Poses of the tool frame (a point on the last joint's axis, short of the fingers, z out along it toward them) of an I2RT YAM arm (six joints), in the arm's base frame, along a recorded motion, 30 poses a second.
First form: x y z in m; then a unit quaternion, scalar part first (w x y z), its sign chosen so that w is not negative.
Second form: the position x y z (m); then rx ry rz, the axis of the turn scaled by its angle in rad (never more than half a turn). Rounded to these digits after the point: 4 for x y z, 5 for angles.
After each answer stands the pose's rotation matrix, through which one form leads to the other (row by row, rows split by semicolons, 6 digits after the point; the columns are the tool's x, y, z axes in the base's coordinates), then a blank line. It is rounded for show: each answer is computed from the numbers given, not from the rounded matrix.
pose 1, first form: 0.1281, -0.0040, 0.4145, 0.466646, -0.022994, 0.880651, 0.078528
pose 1, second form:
0.1281, -0.0040, 0.4145, -0.05643, 2.16129, 0.19272
-0.563426 -0.113789 0.818293; 0.032790 0.986609 0.159772; -0.825516 0.116851 -0.552150

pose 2, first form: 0.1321, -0.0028, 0.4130, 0.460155, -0.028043, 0.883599, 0.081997
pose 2, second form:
0.1321, -0.0028, 0.4130, -0.06902, 2.17482, 0.20182
-0.574942 -0.125020 0.808586; 0.025905 0.984980 0.170713; -0.817784 0.119097 -0.563068

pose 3, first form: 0.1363, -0.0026, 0.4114, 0.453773, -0.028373, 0.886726, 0.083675
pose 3, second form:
0.1363, -0.0026, 0.4114, -0.07003, 2.18876, 0.20654
-0.586570 -0.126257 0.799997; 0.025621 0.984387 0.174143; -0.809493 0.122644 -0.574177

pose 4, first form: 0.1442, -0.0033, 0.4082, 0.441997, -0.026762, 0.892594, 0.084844
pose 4, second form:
0.1442, -0.0033, 0.4082, -0.06641, 2.21497, 0.21054
-0.607845 -0.122777 0.784506; 0.027226 0.984171 0.175120; -0.793589 0.127805 -0.594880

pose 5, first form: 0.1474, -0.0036, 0.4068, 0.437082, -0.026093, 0.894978, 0.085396
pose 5, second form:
0.1474, -0.0036, 0.4068, -0.06489, 2.22584, 0.21238
-0.616557 -0.121355 0.777901; 0.027945 0.984053 0.175665; -0.786814 0.130046 -0.603334

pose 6, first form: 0.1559, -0.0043, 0.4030, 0.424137, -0.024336, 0.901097, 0.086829
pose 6, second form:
0.1559, -0.0043, 0.4030, -0.06088, 2.25432, 0.21722
-0.639031 -0.117513 0.760151; 0.029797 0.983737 0.177126; -0.768604 0.135839 -0.625137

